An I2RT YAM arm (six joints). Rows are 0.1 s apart.
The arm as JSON. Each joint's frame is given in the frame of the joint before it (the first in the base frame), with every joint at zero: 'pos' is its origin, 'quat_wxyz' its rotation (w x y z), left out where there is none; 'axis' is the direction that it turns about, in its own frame. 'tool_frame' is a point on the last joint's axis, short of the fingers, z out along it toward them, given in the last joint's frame.
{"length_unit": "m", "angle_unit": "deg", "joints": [
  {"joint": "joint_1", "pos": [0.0, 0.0, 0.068], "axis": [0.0, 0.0, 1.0]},
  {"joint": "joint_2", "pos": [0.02, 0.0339, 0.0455], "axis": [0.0, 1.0, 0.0]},
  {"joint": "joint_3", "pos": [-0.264, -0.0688, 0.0], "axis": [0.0, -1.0, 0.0]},
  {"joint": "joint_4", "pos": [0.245, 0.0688, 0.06], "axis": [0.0, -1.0, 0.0]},
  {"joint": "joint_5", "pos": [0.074, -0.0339, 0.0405], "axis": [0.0, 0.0, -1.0]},
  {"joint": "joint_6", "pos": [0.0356, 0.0, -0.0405], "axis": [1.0, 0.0, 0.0]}
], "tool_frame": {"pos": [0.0, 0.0, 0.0], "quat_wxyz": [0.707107, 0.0, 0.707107, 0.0]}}
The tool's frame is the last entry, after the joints.
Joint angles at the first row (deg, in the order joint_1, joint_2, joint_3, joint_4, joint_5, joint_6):
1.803, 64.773, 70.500, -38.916, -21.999, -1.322
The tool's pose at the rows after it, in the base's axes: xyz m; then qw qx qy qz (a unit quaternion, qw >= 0):
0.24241 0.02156 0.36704 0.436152 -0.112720 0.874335 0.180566
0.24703 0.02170 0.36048 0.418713 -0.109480 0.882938 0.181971
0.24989 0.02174 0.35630 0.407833 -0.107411 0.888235 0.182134
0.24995 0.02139 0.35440 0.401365 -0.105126 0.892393 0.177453
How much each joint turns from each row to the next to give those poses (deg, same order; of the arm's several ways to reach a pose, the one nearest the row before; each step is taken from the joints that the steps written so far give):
-0.001, 2.230, -0.001, -1.617, -1.028, 0.021
0.002, 1.311, 0.002, -0.963, 0.023, -0.021
0.000, 0.831, -0.001, -0.589, 0.088, -0.043
0.000, 0.195, -0.001, -0.722, 0.611, -0.154

